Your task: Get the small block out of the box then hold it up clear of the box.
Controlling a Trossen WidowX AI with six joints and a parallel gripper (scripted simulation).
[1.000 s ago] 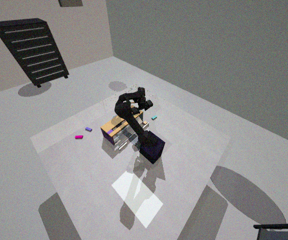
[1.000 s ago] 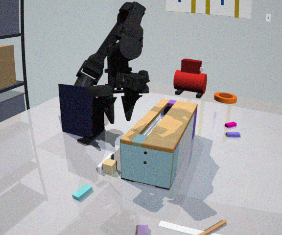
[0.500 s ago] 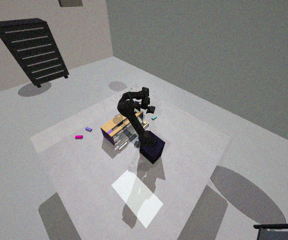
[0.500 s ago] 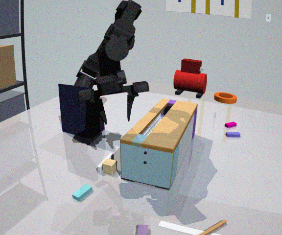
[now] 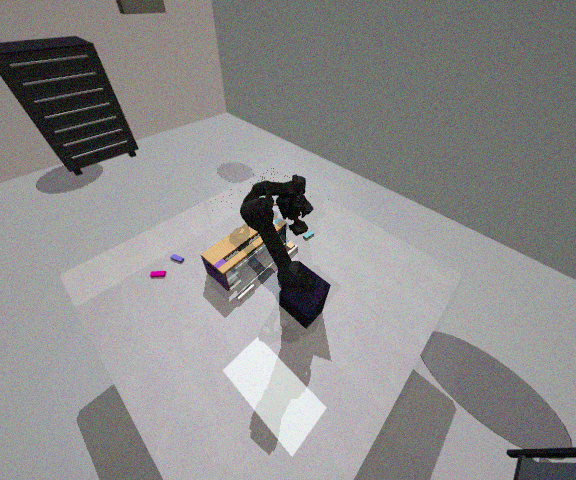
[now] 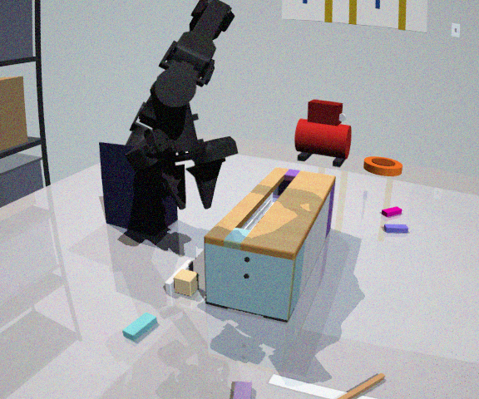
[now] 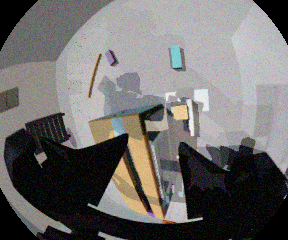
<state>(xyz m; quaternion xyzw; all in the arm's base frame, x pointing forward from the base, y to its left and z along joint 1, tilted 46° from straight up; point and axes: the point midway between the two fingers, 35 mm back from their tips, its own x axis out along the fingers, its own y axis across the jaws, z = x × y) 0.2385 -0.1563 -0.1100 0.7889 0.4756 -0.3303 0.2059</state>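
My gripper tip is now 140 mm above the tan block and 20 mm past it. From my gripper tip the other things lie so: purple brick (400 mm to the left, 330 mm ahead, 150 mm below); box (160 mm to the left, 100 mm below, 60 mm ahead); cyan block (150 mm below, 140 mm to the right, 30 mm behind).
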